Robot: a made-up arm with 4 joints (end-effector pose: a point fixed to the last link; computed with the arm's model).
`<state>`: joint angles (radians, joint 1 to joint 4).
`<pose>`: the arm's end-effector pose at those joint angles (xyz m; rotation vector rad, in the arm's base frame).
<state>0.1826 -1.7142 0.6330 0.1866</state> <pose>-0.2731 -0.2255 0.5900 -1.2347 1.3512 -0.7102</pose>
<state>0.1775 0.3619 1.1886 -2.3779</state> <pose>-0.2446 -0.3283 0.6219 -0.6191 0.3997 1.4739</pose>
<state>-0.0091 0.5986 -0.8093 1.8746</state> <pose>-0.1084 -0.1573 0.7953 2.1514 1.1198 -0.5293</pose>
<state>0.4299 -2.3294 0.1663 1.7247</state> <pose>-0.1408 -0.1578 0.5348 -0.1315 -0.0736 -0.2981</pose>
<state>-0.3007 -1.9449 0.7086 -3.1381</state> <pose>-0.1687 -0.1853 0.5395 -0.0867 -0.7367 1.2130</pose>
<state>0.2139 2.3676 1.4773 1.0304</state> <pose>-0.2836 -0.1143 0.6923 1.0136 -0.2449 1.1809</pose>
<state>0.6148 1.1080 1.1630 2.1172</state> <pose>-0.2708 -0.3028 0.7725 -2.3276 1.4512 0.1468</pose>
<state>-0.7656 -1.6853 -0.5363 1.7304</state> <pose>-0.0716 -0.3235 0.7063 -1.8744 -0.9354 -0.0705</pose>
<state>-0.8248 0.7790 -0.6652 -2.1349</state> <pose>-0.0563 -0.1880 0.7241 0.5050 -1.3692 -1.3439</pose>
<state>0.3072 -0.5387 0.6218 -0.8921</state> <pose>-0.2609 -0.2287 0.5949 1.2047 -1.1370 2.1886</pose>
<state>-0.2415 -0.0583 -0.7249 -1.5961</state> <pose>-0.0895 -0.2828 0.6804 0.4595 -0.6752 -2.5112</pose>
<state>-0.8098 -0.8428 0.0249 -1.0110</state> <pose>-0.1737 -0.3141 0.6591 -0.9704 -0.3788 -2.8889</pose>
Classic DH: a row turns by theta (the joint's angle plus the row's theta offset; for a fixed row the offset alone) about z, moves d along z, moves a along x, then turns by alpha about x. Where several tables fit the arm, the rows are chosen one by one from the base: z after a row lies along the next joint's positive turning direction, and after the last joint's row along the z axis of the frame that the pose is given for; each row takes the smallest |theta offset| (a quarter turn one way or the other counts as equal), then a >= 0, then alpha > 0; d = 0 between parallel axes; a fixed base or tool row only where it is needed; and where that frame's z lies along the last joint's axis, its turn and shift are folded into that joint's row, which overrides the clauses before.
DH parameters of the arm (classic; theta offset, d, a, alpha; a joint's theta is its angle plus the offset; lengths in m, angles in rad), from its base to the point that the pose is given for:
base (fixed): 1.4188 0.6124 -0.2166 2.0081
joint 1: -0.3471 -0.1424 -0.026 2.6802
joint 2: -0.5349 0.0263 -0.0074 -1.935
joint 3: 1.4907 -0.0194 0.0408 1.3639
joint 4: -1.2886 -0.0751 0.0117 -1.3439
tool (fixed): -0.2818 -0.0766 0 0

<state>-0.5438 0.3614 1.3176 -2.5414</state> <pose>-0.2082 -0.3491 0.7283 -1.2815 0.9159 1.4810</pose>
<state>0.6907 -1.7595 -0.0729 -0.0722</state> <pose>-0.2133 -0.1471 0.5688 -0.3536 1.6115 -1.3473</pose>
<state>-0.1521 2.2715 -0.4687 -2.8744</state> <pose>-0.0576 -0.1550 0.6926 0.5063 -1.4388 -0.7358</pose>
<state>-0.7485 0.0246 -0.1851 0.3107</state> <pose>-0.1686 -0.2556 0.8168 1.9734 1.6724 1.3462</pose>
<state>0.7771 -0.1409 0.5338 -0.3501</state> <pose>-0.2872 -0.2284 0.6093 1.6718 -1.3679 2.1029</pose>
